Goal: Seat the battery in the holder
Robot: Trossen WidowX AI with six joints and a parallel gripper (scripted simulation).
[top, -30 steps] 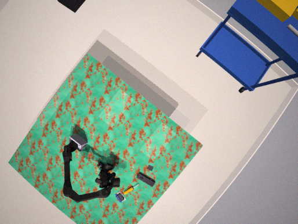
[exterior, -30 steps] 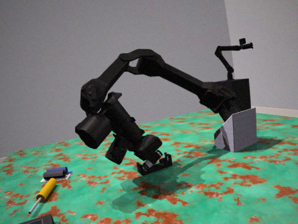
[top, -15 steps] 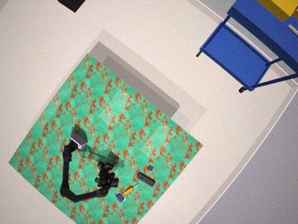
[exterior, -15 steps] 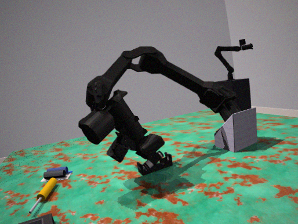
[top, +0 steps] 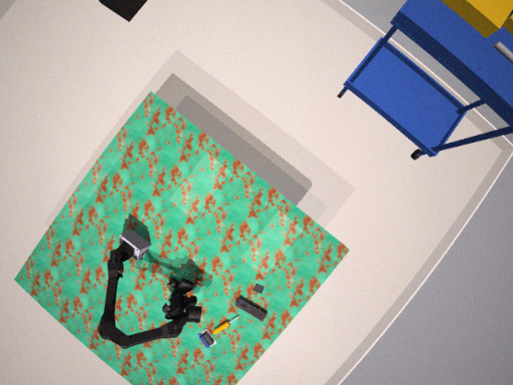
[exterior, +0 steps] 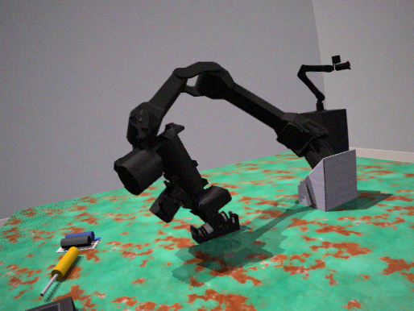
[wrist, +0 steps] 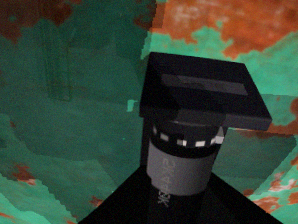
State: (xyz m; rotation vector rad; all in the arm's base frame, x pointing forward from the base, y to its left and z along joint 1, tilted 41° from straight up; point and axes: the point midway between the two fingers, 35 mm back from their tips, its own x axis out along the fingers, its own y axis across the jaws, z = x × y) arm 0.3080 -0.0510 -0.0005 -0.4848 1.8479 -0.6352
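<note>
Now: gripper tip 1 cm below the battery. From my gripper tip the other things lie so: yellow-handled screwdriver 31 cm ahead, 1 cm to the right, 1 cm below; white card 28 cm ahead, 14 cm to the right, 1 cm below.
</note>
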